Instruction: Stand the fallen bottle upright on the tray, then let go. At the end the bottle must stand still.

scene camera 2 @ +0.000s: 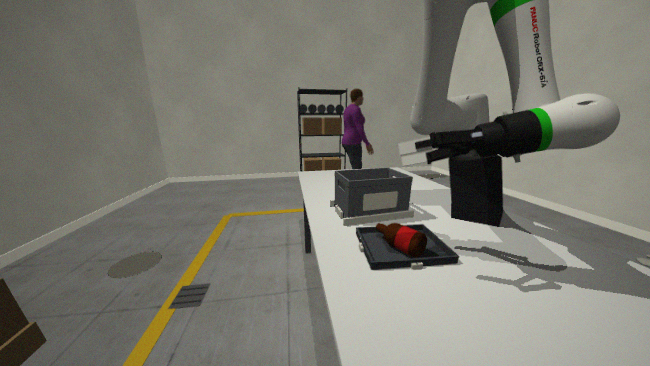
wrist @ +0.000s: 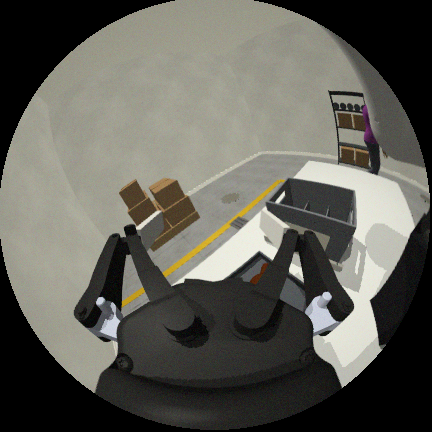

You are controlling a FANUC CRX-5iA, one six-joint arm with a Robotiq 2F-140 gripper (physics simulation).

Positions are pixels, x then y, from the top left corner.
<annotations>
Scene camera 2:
my gripper: 400, 156
brown bottle: 412, 242
</annotations>
